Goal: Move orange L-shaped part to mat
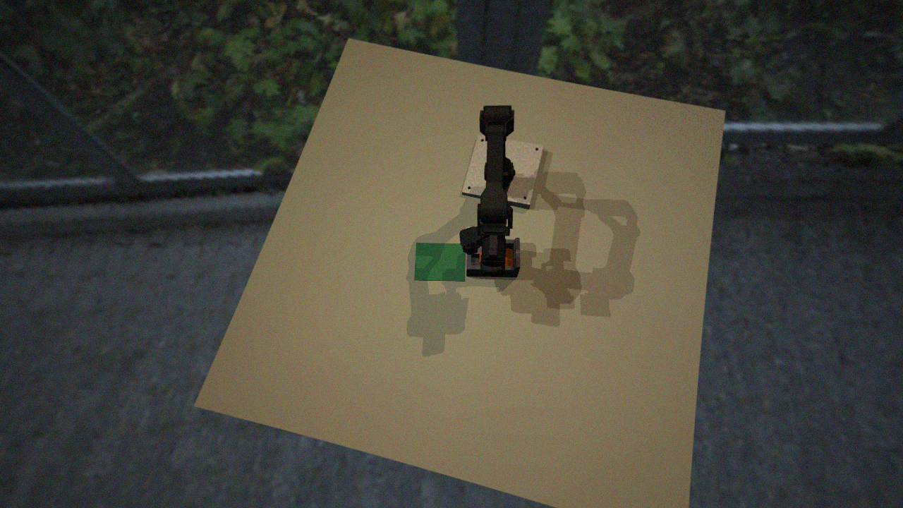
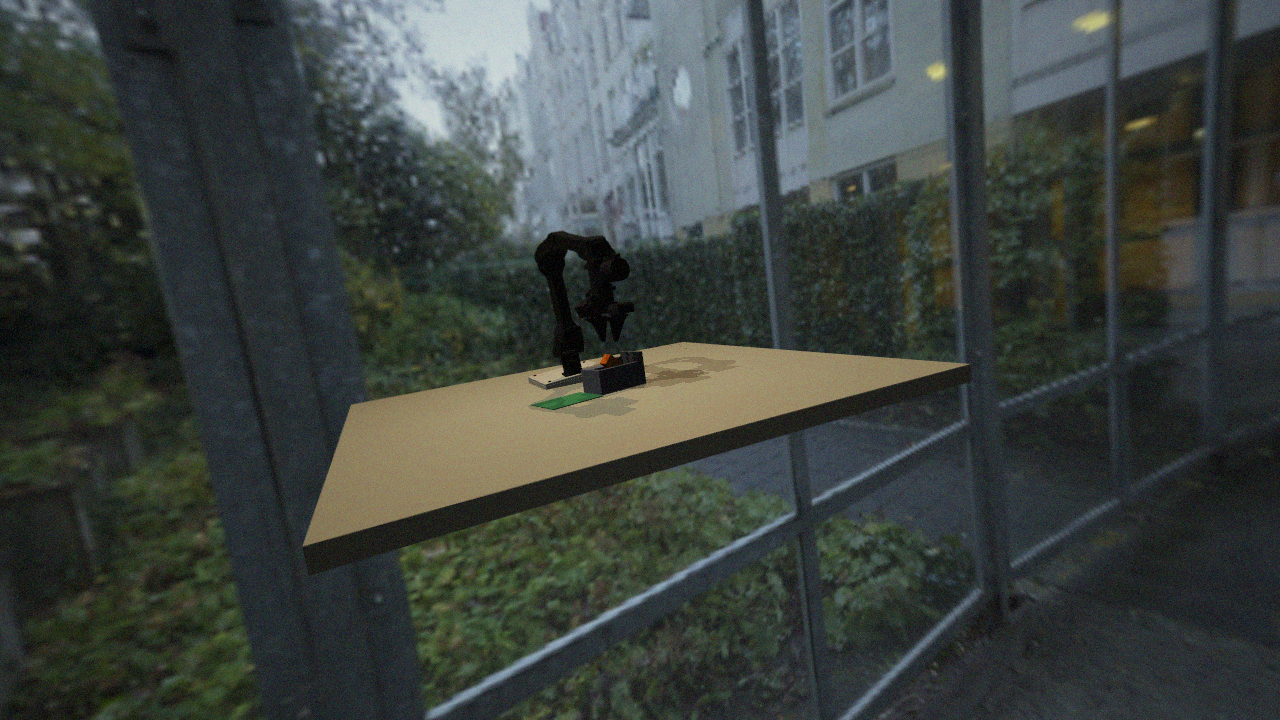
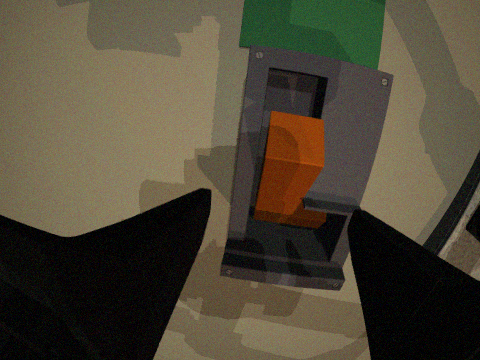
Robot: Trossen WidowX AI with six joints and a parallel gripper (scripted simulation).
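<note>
Now: gripper tip 9 cm above the orange L-shaped part, 3 cm past it and 2 cm to the right of it. Round my gripper tip: green mat 15 cm below, 14 cm to the right, 3 cm ahead.
</note>
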